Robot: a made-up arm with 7 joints.
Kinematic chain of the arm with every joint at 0, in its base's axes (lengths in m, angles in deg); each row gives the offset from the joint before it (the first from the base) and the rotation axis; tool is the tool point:
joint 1: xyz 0 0 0.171 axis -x
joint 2: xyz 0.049 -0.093 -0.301 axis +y
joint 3: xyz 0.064 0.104 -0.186 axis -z
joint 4: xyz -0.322 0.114 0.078 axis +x
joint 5: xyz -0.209 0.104 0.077 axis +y
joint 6: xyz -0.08 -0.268 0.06 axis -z
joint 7: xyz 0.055 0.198 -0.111 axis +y
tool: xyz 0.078 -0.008 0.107
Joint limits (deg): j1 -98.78..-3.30 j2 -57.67..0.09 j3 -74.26..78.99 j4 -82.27..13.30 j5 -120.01..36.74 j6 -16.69..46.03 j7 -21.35..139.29
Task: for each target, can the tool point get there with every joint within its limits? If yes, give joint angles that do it. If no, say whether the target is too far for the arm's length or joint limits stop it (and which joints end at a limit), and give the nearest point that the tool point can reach.
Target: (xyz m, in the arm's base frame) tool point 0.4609 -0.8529 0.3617
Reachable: no: joint limits stop it (at a limit: joint 1, joint 2, joint 3, joint 4, joint 5, joint 6) | nearest point 0.0677 -0.5456 -0.0403 | short by 0.641 m
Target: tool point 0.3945 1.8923 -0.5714
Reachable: no: too far | nearest point 0.0079 0.8294 -0.1544 | short by 1.205 m
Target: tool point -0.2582 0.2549 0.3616
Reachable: yes | joints -90.40 -7.85 15.71 4.66 -85.76 15.50 87.86
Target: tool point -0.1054 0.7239 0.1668
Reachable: yes | joints -71.15 -44.12 16.20 -58.74 13.93 -4.26 84.12
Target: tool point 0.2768 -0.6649 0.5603
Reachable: no: joint limits stop it (at a limit: joint 1, joint 2, joint 3, joint 4, joint 6) | nearest point 0.1727 -0.1092 0.7049 | short by 0.584 m
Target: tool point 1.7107 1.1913 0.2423
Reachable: no: too far | nearest point 0.3833 0.6537 0.2101 | short by 1.433 m
